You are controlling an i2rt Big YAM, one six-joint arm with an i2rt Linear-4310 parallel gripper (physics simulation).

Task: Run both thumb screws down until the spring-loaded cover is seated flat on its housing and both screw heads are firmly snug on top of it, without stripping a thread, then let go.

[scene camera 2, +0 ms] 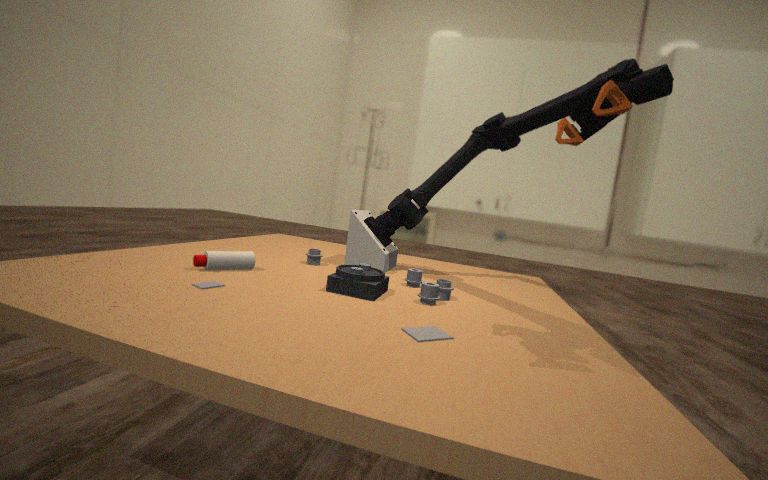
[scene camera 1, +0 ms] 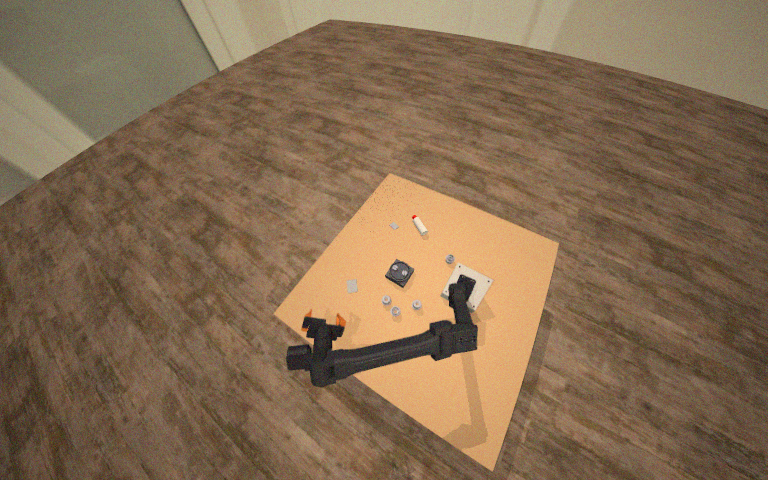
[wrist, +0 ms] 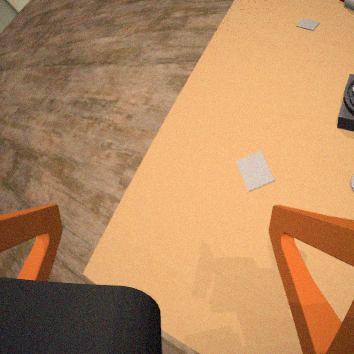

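Where they show: gripper, fingertip midpoint: (scene camera 2: 574, 127) (scene camera 1: 324, 312) (wrist: 164, 218); arm's base at its link origin: (scene camera 2: 376, 232) (scene camera 1: 464, 287).
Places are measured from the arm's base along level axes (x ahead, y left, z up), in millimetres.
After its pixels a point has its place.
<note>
The black square housing (scene camera 1: 389, 275) @[x 395, y 94, z -86 mm] (scene camera 2: 356, 287) @[x 416, y 56, z -101 mm] (wrist: 346, 121) @[x 401, y 105, z -97 mm] stands on the mat, cut off at the right edge of the wrist view. A round dark cover (scene camera 1: 399, 272) (scene camera 2: 369, 275) lies on top. Two light grey screw heads show on it, one thumb screw (scene camera 1: 395, 267) @[x 383, y 42, z -61 mm] beside the other thumb screw (scene camera 1: 404, 272) @[x 322, y 46, z -60 mm]. Whether the cover is flat or the heads touch it is too small to tell. My gripper (scene camera 1: 323, 314) @[x 455, y 467, z 308 mm] (scene camera 2: 589, 117) (wrist: 164, 218) @[x 455, y 467, z 308 mm] is open and empty, high above the mat's edge and well apart from the housing.
Several grey flanged cylinders stand near the housing, one (scene camera 1: 416, 304) @[x 183, y 182, z -76 mm] (scene camera 2: 414, 277) @[x 206, y 173, z -95 mm] towards the arm's pale base (scene camera 1: 481, 285) @[x -72, y -34, z 35 mm] (scene camera 2: 362, 249) @[x 84, y -24, z -56 mm]. A red-tipped white tube (scene camera 1: 419, 225) @[x 385, y -302, z -80 mm] (scene camera 2: 229, 260) @[x 404, y -299, z -96 mm] and two flat grey plates, one (scene camera 1: 352, 285) @[x 567, y 240, z -123 mm] (scene camera 2: 427, 333) @[x 571, y 243, z -123 mm] (wrist: 255, 171) @[x 563, y 246, z -123 mm] nearer my gripper, lie on the mat.
</note>
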